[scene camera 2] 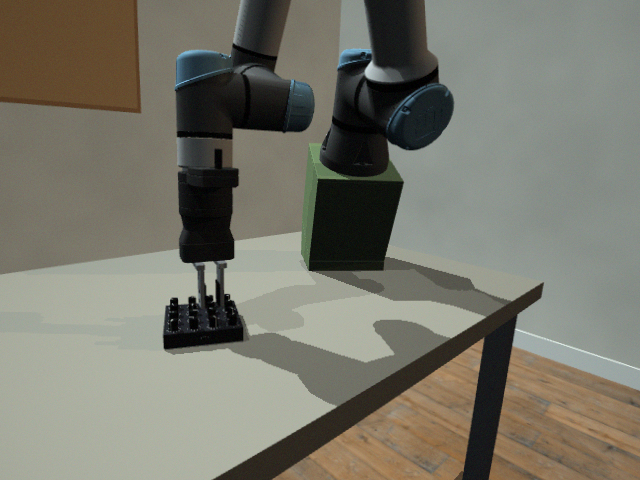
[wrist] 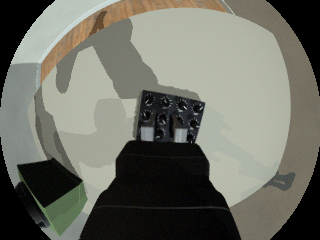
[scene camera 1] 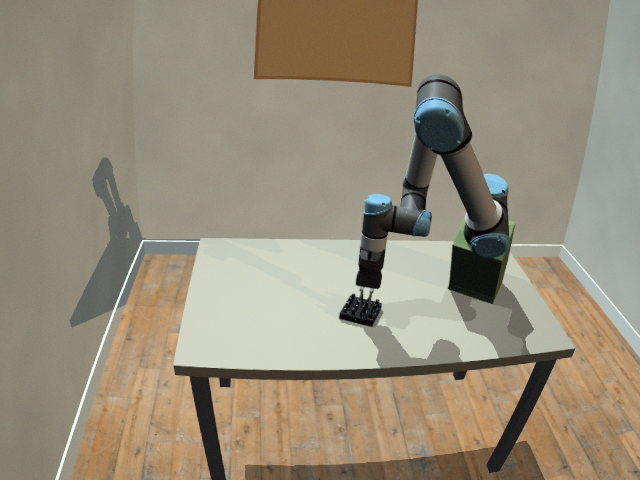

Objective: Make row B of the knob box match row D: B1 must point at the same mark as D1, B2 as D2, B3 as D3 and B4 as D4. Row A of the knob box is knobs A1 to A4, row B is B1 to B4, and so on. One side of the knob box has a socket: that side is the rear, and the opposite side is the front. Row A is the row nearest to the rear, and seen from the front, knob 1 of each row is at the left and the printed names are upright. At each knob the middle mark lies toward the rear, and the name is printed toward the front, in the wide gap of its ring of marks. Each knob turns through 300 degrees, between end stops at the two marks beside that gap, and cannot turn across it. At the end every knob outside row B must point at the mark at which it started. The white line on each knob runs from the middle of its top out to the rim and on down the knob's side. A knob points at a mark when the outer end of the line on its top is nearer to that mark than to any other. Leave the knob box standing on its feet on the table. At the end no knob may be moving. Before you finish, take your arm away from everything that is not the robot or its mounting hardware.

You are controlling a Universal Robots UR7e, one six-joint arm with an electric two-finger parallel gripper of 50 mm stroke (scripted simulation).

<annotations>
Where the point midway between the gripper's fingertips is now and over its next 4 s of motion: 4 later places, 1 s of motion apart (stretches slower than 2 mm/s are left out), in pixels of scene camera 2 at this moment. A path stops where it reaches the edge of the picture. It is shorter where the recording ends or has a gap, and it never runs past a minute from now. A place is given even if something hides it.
My gripper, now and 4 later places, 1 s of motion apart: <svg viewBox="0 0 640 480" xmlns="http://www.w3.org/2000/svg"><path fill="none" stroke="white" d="M211 305L213 313L210 300L210 283L208 231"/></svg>
</annotations>
